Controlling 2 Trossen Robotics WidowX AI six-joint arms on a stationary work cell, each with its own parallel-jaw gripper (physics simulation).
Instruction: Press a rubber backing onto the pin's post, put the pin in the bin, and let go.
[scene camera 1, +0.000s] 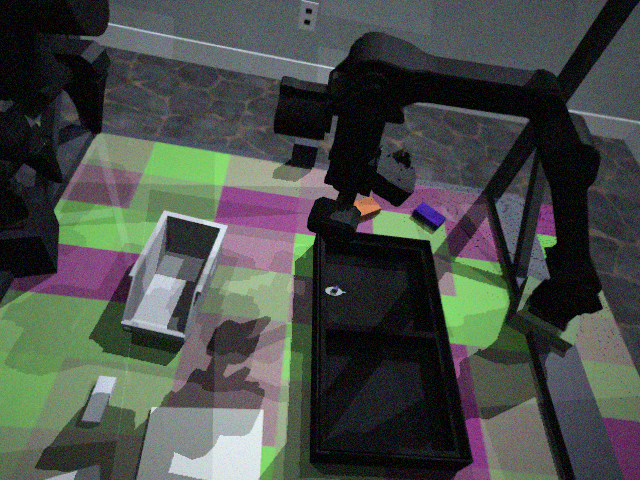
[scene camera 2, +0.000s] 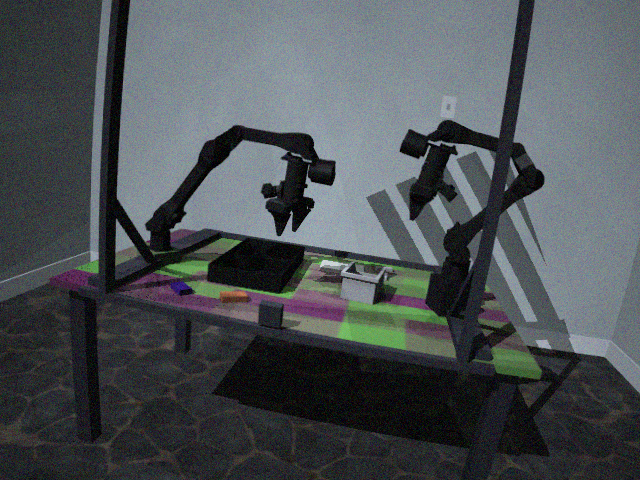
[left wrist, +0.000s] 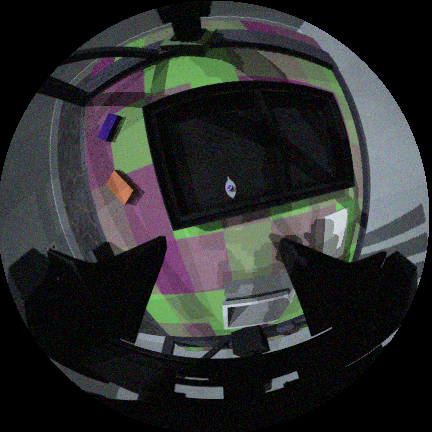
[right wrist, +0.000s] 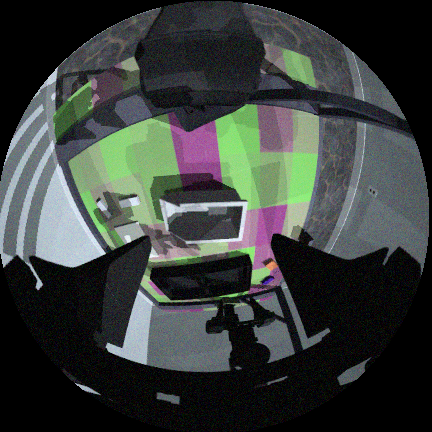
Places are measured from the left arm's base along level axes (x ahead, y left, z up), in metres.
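Pixels of known places: left gripper, fingertip midpoint: (scene camera 2: 286, 233) (left wrist: 224, 243) (right wrist: 235, 297); right gripper, fingertip midpoint: (scene camera 1: 79, 156) (scene camera 2: 413, 218) (left wrist: 266, 387) (right wrist: 211, 241); left arm's base, link origin: (scene camera 1: 550, 308) (scene camera 2: 159, 248) (left wrist: 188, 33) (right wrist: 227, 305); right arm's base, link origin: (scene camera 1: 1, 212) (scene camera 2: 454, 279) (left wrist: 252, 352) (right wrist: 199, 88).
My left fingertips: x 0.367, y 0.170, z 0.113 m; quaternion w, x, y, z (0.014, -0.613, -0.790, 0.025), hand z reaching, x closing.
Ahead of a thing's pixels: the offset from my left fingertips to its middle. "pt": to the spot under its first point.
The pin {pt 0.011 m left, 0.034 m back, 0.145 m down} (scene camera 1: 334, 291) (left wrist: 230, 188) is a small whitish eye shape with a purple spot at its centre. It lies in one compartment of the black tray {0.050 m left, 0.135 m back, 0.126 m down} (scene camera 1: 450, 361) (scene camera 2: 242, 279) (left wrist: 265, 206). I cannot tell whether the purple spot is a separate part, and I cannot make out the rubber backing. The light grey bin {0.160 m left, 0.179 m ahead, 0.115 m down} (scene camera 1: 155, 331) (scene camera 2: 357, 290) (right wrist: 244, 220) stands beside the tray. My left gripper (scene camera 2: 287, 232) (left wrist: 224, 243) is open and empty, high near the tray's end. My right gripper (scene camera 2: 412, 218) (right wrist: 211, 241) is open and empty, raised well above the table.
An orange block {0.195 m right, 0.014 m ahead, 0.144 m down} (scene camera 1: 367, 206) (scene camera 2: 234, 296) (left wrist: 121, 187) and a blue block {0.270 m right, 0.106 m back, 0.144 m down} (scene camera 1: 428, 215) (scene camera 2: 181, 287) (left wrist: 109, 127) lie past the tray's end. A white pad {0.325 m left, 0.010 m back, 0.149 m down} (scene camera 1: 201, 439) and a small pale block {0.351 m left, 0.141 m ahead, 0.146 m down} (scene camera 1: 99, 397) lie near the bin. Dark frame posts stand at the table's edges.
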